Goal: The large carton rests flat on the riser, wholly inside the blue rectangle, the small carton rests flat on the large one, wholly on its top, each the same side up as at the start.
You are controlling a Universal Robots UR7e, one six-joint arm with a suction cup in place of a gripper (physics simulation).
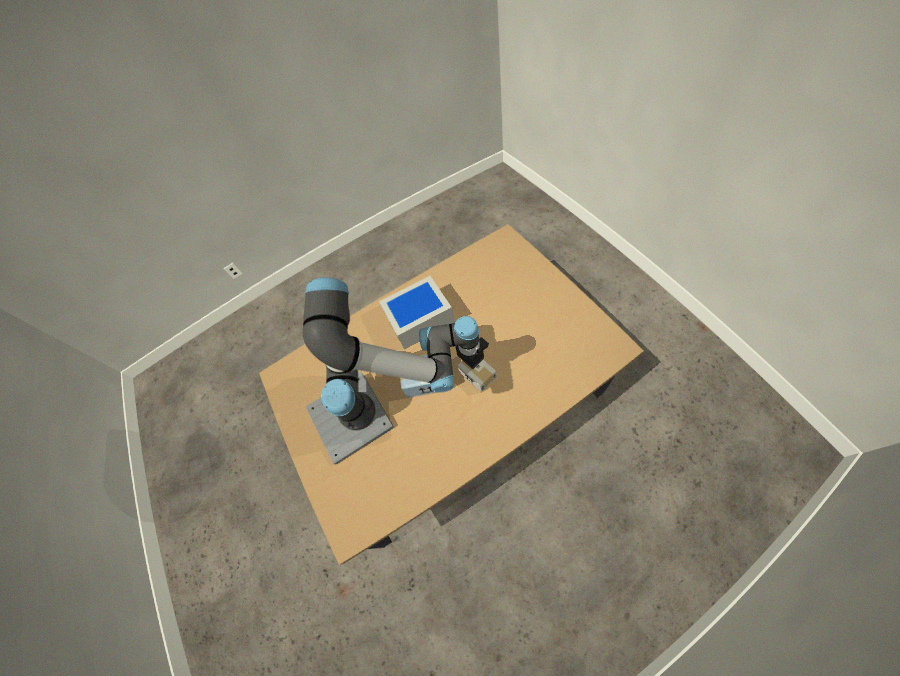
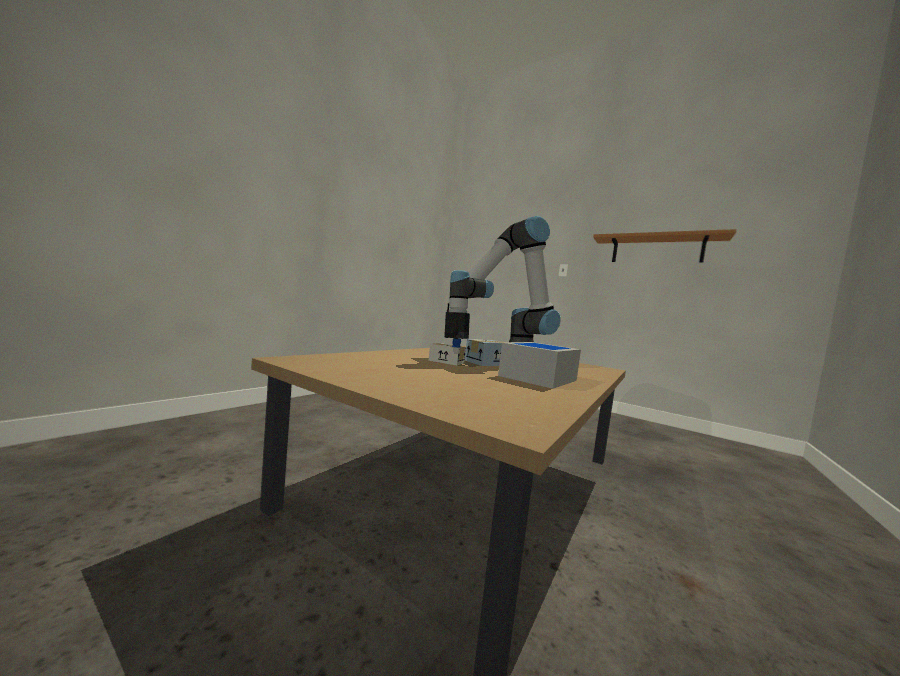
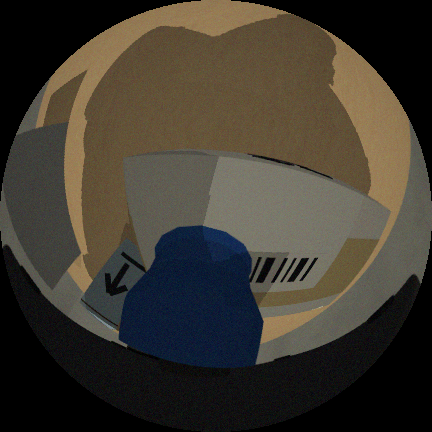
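Observation:
My suction cup (image 1: 473, 361) (image 2: 456, 341) (image 3: 193, 298) is low over a pale carton with a barcode label (image 1: 482, 376) (image 2: 445, 354) (image 3: 282, 209). It is at or just above the carton's top, and it holds nothing. A second carton with arrow marks (image 1: 421, 388) (image 2: 485, 353) (image 3: 109, 282) lies close beside it, partly under my forearm. I cannot tell which carton is the larger. The grey riser (image 1: 409, 338) (image 2: 537, 366) (image 3: 36, 193) stands behind them. The blue rectangle (image 1: 414, 303) (image 2: 541, 346) on its top is bare.
All stand on a wooden table (image 1: 508, 451) (image 2: 435, 407). My arm's base plate (image 1: 342, 432) sits on the table's left part. A wall shelf (image 2: 663, 235) hangs far behind the table.

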